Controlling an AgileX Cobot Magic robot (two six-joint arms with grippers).
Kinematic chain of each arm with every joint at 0, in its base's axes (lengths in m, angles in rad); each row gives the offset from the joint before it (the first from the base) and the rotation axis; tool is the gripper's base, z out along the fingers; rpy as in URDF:
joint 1: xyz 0 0 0.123 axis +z
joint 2: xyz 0 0 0 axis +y
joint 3: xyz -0.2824 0 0.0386 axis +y
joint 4: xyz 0.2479 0 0.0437 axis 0.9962 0 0.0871
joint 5: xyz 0 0 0 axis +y
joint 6: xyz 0.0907 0 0.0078 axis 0.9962 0 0.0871
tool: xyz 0 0 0 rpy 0 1.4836 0
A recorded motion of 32 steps. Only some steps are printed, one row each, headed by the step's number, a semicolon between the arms.
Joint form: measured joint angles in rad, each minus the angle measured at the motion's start. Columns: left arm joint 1, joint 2, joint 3, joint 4, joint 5, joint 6; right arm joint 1, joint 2, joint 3, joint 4, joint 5, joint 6.
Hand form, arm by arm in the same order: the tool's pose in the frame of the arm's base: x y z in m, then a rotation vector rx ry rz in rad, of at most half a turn. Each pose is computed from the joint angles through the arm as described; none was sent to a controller.
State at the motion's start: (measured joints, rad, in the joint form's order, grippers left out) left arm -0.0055 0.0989 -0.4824 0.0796 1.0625 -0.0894; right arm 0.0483 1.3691 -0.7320 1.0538 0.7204 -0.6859
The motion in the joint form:
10: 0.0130 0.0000 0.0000 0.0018 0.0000 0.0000; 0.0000 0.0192 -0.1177 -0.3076 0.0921 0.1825
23: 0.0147 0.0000 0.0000 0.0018 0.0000 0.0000; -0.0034 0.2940 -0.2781 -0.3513 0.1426 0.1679
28: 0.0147 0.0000 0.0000 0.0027 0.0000 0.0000; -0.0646 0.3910 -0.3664 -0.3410 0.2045 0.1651
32: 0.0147 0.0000 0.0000 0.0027 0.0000 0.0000; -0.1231 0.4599 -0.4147 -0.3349 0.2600 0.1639
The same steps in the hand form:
10: 0.0116 0.0066 0.2719 -0.1027 2.1575 0.0525; 0.2545 0.0573 0.2471 -0.1427 2.6241 0.7243
23: 0.0116 0.0066 0.2719 -0.1046 2.1574 0.0534; 0.3071 0.0586 0.2084 -0.1848 2.7799 0.7362
28: 0.0116 0.0067 0.2719 -0.1046 2.1574 0.0545; 0.3302 0.0422 0.1993 -0.1181 2.8151 0.7850
32: 0.0116 0.0067 0.2719 -0.1046 2.1574 0.0545; 0.3421 0.0244 0.1883 -0.0476 2.8543 0.8342

